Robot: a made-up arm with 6 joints. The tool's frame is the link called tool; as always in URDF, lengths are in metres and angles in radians. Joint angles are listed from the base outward.
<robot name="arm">
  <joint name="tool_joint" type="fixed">
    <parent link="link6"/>
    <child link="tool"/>
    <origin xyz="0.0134 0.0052 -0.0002" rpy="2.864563 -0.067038 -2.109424"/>
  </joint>
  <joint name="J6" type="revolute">
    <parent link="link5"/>
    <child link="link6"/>
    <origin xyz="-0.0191 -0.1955 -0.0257" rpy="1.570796 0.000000 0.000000"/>
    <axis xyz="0 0 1"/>
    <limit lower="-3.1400" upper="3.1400"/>
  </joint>
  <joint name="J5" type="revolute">
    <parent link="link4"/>
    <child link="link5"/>
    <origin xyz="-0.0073 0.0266 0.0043" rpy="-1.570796 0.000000 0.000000"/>
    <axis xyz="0 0 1"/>
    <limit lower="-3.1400" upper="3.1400"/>
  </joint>
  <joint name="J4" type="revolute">
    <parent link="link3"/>
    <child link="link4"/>
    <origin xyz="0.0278 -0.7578 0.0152" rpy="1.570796 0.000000 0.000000"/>
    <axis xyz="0 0 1"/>
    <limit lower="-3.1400" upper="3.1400"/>
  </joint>
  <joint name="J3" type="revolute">
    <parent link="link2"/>
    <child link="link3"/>
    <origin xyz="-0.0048 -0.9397 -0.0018"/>
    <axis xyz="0 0 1"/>
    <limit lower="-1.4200" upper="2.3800"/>
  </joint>
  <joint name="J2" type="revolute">
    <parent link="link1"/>
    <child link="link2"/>
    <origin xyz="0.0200 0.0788 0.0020" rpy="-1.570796 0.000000 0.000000"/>
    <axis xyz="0 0 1"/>
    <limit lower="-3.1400" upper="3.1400"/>
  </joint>
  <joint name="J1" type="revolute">
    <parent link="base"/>
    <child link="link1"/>
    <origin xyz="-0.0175 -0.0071 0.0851"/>
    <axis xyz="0 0 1"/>
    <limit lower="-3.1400" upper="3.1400"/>
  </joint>
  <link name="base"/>
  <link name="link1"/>
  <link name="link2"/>
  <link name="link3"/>
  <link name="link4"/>
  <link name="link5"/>
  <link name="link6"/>
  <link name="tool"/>
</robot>
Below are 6 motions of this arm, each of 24 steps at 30 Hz.
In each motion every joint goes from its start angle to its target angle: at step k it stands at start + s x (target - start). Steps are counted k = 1, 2, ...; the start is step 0. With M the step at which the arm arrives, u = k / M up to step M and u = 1 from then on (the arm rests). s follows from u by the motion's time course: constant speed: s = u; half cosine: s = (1 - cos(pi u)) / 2; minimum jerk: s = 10 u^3 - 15 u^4 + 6 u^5.
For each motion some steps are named. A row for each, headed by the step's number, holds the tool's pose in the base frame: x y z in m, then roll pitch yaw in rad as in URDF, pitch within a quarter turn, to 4 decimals.
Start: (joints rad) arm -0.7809 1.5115 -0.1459 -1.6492 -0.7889 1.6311
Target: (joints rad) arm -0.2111 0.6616 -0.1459 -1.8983 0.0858 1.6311
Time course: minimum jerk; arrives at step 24
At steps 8, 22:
8: 1.5408 -0.9305 0.5975 1.5712 -0.7965 -1.7657
22: 1.0924 -0.1426 1.6380 2.4495 -0.3609 -2.5195

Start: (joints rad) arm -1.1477 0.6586 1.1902 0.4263 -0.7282 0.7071
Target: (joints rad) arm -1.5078 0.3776 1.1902 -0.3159 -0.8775 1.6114
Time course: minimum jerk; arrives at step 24
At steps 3, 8, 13, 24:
3: 0.6256 -1.3453 0.7009 1.8049 0.5309 -2.6830
8: 0.5363 -1.3437 0.7916 1.9459 0.5258 -2.5787
13: 0.3770 -1.3077 0.9480 2.1445 0.4576 -2.3875
24: 0.2190 -1.2240 1.0976 2.2260 0.3398 -2.2129

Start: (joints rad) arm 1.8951 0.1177 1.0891 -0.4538 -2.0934 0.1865
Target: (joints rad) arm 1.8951 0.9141 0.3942 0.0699 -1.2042 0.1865
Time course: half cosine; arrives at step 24
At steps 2, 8, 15, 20, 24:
2: -0.4102 0.6118 1.3717 -2.4464 -0.1678 -0.1155
8: -0.4621 0.8098 1.3561 -2.7044 -0.1311 -0.1082
15: -0.5411 1.1762 1.2171 3.0857 -0.0785 -0.0617
20: -0.5749 1.3564 1.0819 2.8177 -0.0484 -0.0152
24: -0.5833 1.4021 1.0376 2.7442 -0.0388 0.0002

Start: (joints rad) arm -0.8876 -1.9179 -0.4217 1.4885 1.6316 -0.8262
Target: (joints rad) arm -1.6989 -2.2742 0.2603 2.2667 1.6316 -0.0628
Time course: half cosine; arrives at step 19
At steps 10, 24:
10: -0.0921 1.4071 -0.8507 -1.6054 0.0297 1.5078
24: 0.3842 1.2869 -0.9357 -1.2119 -0.2754 0.7628

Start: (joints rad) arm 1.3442 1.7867 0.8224 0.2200 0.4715 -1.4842
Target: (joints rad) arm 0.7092 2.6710 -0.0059 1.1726 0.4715 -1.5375
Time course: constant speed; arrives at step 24
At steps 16, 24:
16: 0.5087 0.9111 -1.4555 0.1062 0.0018 0.6548
24: 0.5091 0.6443 -1.6158 0.2348 0.0683 0.1824

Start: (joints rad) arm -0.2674 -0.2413 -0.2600 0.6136 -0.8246 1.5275
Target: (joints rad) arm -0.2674 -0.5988 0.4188 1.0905 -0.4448 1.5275
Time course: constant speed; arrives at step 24
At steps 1, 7, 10, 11, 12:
1: -0.7254 0.1933 1.7187 -2.6562 -1.1805 -0.6162
7: -0.7350 0.1875 1.7534 -2.9542 -1.0466 -0.2665
10: -0.7358 0.1853 1.7651 -3.0459 -0.9695 -0.1463
11: -0.7355 0.1846 1.7682 -3.0708 -0.9432 -0.1114
12: -0.7349 0.1840 1.7708 -3.0934 -0.9165 -0.0787

